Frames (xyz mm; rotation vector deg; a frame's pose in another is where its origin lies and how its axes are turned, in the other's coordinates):
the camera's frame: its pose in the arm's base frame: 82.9 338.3 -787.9 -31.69 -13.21 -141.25
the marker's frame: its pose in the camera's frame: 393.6 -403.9 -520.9 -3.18 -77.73 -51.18
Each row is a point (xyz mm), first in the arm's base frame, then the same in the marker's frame.
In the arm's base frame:
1: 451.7 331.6 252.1
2: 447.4 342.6 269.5
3: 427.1 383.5 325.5
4: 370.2 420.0 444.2
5: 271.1 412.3 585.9
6: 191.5 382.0 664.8
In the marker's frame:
1: 1011.4 1041.7 928.5
2: 1031.5 1045.2 923.4
3: 1099.8 1051.4 900.8
4: 1209.8 1099.0 835.3
5: 1305.2 1189.0 722.3
6: 1339.9 1254.7 633.1

